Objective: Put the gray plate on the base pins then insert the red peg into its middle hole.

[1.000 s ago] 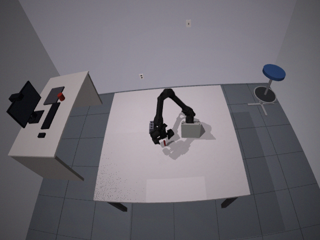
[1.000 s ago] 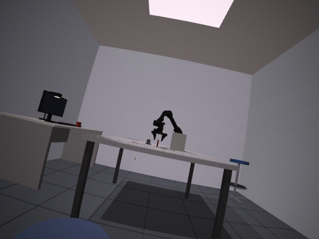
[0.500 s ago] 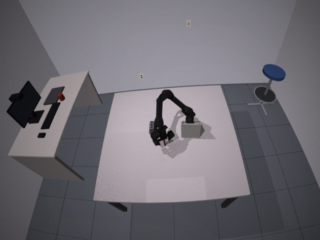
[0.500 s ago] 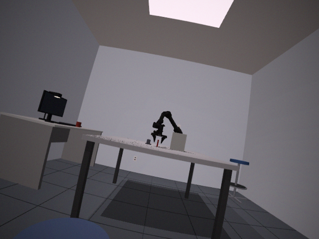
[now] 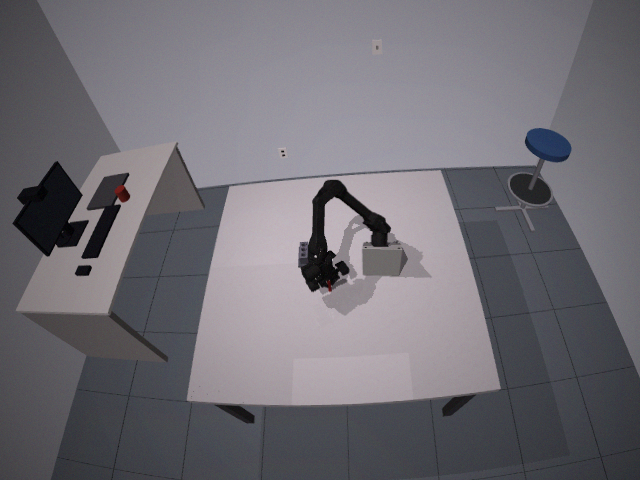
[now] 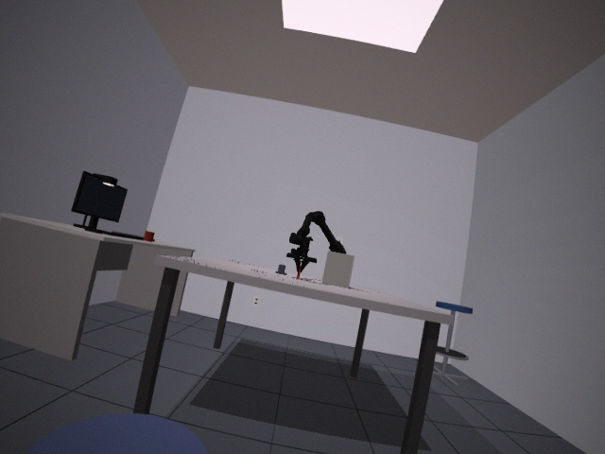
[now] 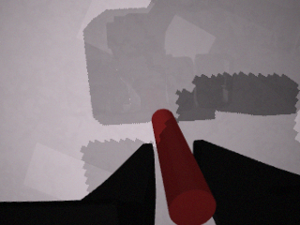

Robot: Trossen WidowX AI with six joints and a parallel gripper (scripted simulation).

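The gray plate lies 20 cm to the right of my gripper tip and 11 cm ahead of it. The rest, counted from my gripper tip: red peg: right at my gripper tip.
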